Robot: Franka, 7 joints.
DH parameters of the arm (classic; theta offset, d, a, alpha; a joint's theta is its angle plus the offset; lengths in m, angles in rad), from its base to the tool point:
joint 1: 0 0.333 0 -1.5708
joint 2: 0 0 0 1.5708
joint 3: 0 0.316 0.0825 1.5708
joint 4: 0 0 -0.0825 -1.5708
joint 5: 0 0.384 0 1.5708
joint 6: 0 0 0.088 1.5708
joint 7: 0 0.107 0 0
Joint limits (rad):
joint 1: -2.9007..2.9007
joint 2: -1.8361..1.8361
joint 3: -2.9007..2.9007
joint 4: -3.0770..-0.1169
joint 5: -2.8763..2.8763
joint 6: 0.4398..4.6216
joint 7: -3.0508..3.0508
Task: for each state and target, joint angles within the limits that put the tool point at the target. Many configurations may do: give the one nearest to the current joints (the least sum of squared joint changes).
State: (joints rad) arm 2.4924 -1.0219 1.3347 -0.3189 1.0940 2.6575 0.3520
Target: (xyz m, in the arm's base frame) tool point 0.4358 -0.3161 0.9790
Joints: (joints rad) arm 2.5659 -0.7541 1.3183 -0.1169 1.1035 2.7983 0.3520
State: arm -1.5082 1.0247 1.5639 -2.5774 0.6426 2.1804 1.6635
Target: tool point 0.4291 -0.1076 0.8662
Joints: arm -1.6517 1.0401 2.3203 -1.6679 0.6866 2.3111 1.6635
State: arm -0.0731 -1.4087 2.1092 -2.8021 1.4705 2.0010 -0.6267
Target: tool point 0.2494 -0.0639 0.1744
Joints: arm -0.7398 -1.8361 2.4060 -2.9870 1.4945 2.0594 -0.6267
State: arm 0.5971 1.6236 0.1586 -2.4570 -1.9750 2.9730 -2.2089
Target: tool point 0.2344 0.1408 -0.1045
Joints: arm 0.4497 1.0993 -0.0766 -2.2471 -1.9715 2.9798 -2.2089
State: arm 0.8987 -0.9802 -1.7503 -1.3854 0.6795 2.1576 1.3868
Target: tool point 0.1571 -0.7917 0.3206
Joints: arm 1.1339 -1.3231 -1.9321 -1.0752 0.6858 2.3596 1.3868
